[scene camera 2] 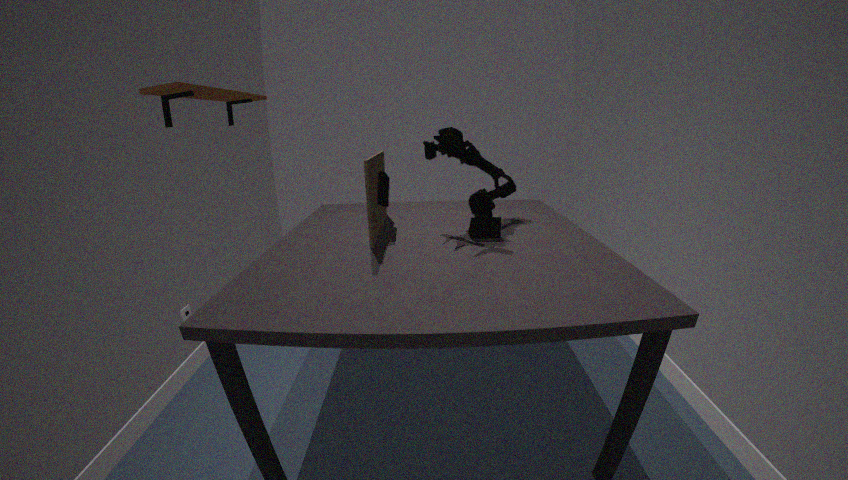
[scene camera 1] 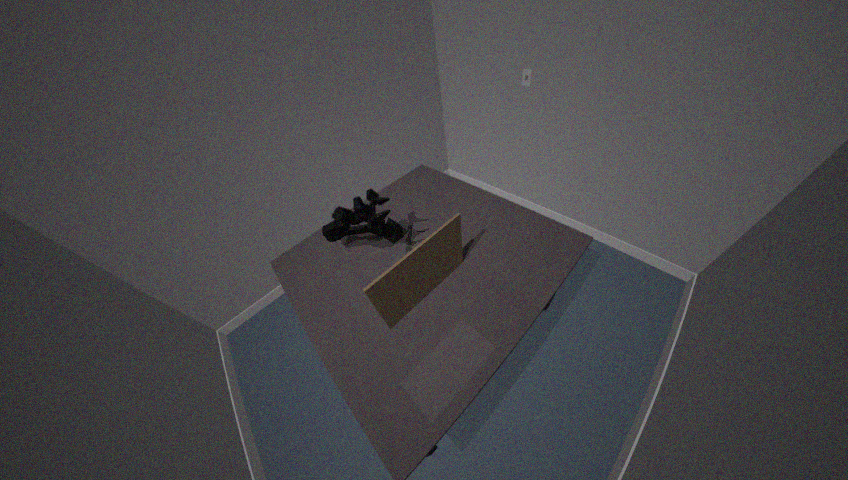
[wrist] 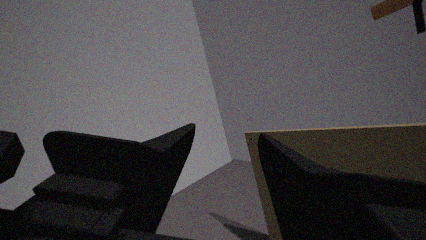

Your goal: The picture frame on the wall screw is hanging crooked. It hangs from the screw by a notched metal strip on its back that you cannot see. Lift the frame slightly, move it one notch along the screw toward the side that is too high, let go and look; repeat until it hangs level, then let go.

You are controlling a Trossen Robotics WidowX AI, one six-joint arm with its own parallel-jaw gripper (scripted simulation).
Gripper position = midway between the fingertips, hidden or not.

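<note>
A tan upright board (scene camera 1: 394, 293) is visible, as is my gripper (scene camera 1: 389, 204). The gripper also appears in scene camera 2 (scene camera 2: 428, 139) and in the wrist view (wrist: 226, 133).
</note>
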